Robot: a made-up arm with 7 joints. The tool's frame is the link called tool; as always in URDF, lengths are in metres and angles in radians.
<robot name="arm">
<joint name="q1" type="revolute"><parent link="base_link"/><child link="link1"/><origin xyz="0.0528 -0.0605 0.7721"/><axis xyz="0 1 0"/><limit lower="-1.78" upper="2.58"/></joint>
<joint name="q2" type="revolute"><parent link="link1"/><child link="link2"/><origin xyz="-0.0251 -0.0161 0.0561"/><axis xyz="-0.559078 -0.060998 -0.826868"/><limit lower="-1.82" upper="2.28"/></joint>
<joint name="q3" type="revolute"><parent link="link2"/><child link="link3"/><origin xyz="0.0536 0.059 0.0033"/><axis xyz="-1 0 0"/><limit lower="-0.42" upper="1.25"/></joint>
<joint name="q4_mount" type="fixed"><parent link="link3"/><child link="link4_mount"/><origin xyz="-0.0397 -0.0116 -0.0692"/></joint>
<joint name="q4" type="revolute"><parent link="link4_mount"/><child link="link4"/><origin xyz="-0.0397 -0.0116 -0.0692"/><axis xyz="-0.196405 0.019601 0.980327"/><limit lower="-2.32" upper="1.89"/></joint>
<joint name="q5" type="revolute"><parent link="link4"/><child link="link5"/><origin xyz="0.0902 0.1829 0.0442"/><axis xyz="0 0 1"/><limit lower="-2.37" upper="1.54"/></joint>
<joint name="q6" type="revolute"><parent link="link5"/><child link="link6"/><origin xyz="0.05 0.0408 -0.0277"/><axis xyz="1 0 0"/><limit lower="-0.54" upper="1.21"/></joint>
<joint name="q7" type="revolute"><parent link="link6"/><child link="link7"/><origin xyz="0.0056 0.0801 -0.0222"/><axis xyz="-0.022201 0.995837 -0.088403"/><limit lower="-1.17" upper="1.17"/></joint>
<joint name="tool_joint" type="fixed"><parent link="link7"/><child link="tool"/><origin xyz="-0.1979 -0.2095 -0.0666" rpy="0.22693 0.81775 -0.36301"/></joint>
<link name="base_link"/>
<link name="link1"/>
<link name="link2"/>
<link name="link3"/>
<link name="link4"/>
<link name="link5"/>
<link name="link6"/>
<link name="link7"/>
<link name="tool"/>
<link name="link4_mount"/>
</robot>
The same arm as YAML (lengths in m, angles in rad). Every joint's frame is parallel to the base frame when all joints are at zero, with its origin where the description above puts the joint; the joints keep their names.
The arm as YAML. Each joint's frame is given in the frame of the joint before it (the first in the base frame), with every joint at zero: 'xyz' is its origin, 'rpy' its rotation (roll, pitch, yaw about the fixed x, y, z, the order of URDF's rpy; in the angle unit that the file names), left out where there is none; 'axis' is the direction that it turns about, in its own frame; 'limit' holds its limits. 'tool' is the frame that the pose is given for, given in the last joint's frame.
units:
  length: m
  angle: rad
joints:
  - name: q1
    type: revolute
    origin:
      xyz: [0.0528, -0.0605, 0.7721]
    axis: [0.0, 1.0, 0.0]
    limit:
      lower: -1.78
      upper: 2.58
  - name: q2
    type: revolute
    origin:
      xyz: [-0.0251, -0.0161, 0.0561]
    axis: [-0.559078, -0.060998, -0.826868]
    limit:
      lower: -1.82
      upper: 2.28
  - name: q3
    type: revolute
    origin:
      xyz: [0.0536, 0.059, 0.0033]
    axis: [-1.0, 0.0, 0.0]
    limit:
      lower: -0.42
      upper: 1.25
  - name: q4
    type: revolute
    origin:
      xyz: [-0.0794, -0.0232, -0.1384]
    axis: [-0.196405, 0.019601, 0.980327]
    limit:
      lower: -2.32
      upper: 1.89
  - name: q5
    type: revolute
    origin:
      xyz: [0.0902, 0.1829, 0.0442]
    axis: [0.0, 0.0, 1.0]
    limit:
      lower: -2.37
      upper: 1.54
  - name: q6
    type: revolute
    origin:
      xyz: [0.05, 0.0408, -0.0277]
    axis: [1.0, 0.0, 0.0]
    limit:
      lower: -0.54
      upper: 1.21
  - name: q7
    type: revolute
    origin:
      xyz: [0.0056, 0.0801, -0.0222]
    axis: [-0.022201, 0.995837, -0.088403]
    limit:
      lower: -1.17
      upper: 1.17
tool:
  origin:
    xyz: [-0.1979, -0.2095, -0.0666]
    rpy: [0.2269, 0.8177, -0.363]

